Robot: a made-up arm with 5 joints.
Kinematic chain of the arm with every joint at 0, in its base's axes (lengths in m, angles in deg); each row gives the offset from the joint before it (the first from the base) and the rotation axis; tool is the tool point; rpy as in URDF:
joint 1: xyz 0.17 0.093 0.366 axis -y
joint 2: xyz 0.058 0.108 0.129 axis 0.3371 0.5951 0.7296
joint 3: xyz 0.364 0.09 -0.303 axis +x
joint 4: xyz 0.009 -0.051 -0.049 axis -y
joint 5: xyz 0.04 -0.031 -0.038 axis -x
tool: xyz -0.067 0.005 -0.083 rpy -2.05 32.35 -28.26
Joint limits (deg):
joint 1: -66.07..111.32
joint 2: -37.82..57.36
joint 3: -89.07..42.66
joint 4: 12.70..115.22
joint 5: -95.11..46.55
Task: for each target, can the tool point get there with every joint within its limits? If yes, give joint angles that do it. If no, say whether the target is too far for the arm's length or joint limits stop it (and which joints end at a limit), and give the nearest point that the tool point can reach.
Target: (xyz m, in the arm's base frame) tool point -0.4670 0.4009 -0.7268
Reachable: no: too far | nearest point -0.0124 0.3575 -0.1933 | short by 0.702 m
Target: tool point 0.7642 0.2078 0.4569
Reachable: yes | joints 42.93 -9.04 31.38 20.62 25.15
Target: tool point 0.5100 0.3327 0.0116
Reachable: yes | joints -6.87 28.77 -51.39 50.34 6.56
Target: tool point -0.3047 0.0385 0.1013
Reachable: no: joint limits stop it (at a limit: joint 1, joint 4, joint 5) | nearest point -0.0819 0.3350 -0.0245 | short by 0.392 m
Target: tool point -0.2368 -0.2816 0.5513
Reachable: no: joint limits stop it (at a limit: joint 1, joint 2) | nearest point -0.1013 -0.0950 0.7050 | short by 0.277 m
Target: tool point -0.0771 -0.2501 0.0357
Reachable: no: joint limits stop it (at a limit: joint 1, joint 4, joint 5) | nearest point 0.2332 -0.0921 -0.1165 | short by 0.380 m
